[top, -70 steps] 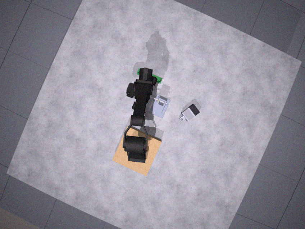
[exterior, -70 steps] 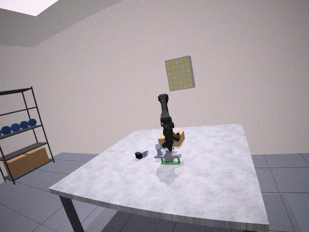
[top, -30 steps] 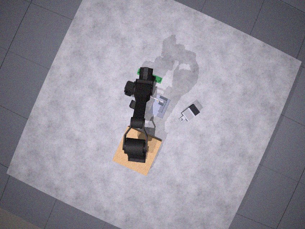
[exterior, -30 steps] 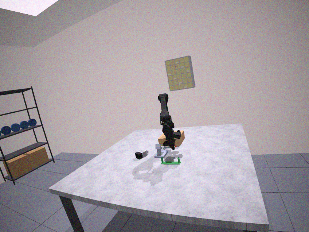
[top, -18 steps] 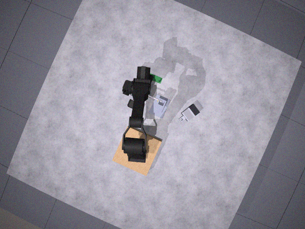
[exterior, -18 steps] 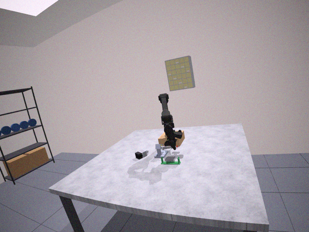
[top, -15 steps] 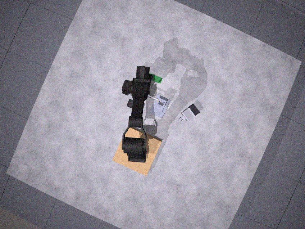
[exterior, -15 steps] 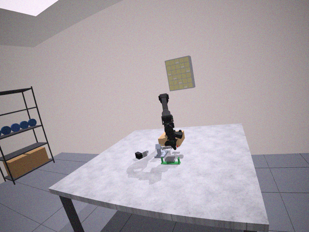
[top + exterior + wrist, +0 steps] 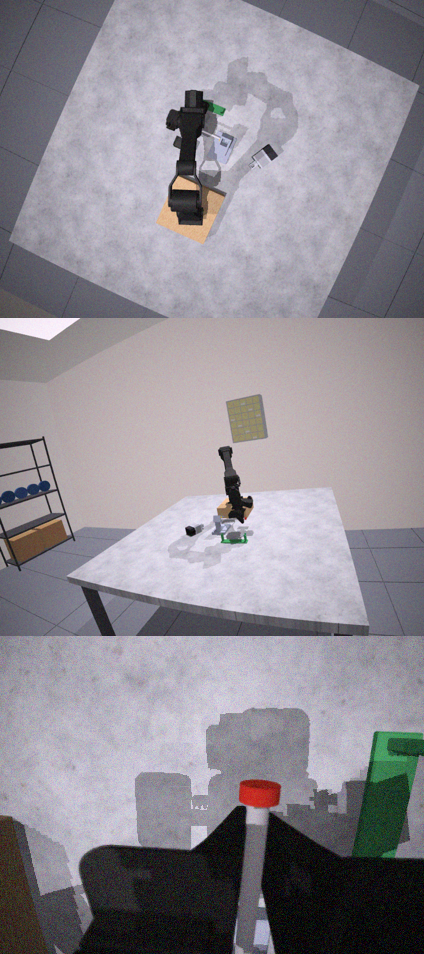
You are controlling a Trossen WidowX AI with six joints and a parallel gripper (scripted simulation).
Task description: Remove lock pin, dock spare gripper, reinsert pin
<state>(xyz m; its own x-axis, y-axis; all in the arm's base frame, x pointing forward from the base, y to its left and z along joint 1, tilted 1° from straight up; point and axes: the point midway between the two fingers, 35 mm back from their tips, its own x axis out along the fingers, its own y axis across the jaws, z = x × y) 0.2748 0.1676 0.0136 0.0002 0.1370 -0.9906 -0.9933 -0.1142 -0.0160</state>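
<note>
Right now my gripper tip is 11 cm short of the green cradle, 3 cm above it and 1 cm to the left of it. From my gripper tip the other things lie so: socket mount 14 cm to the right; then spare gripper 30 cm to the right, 3 cm below, 3 cm ahead.
</note>
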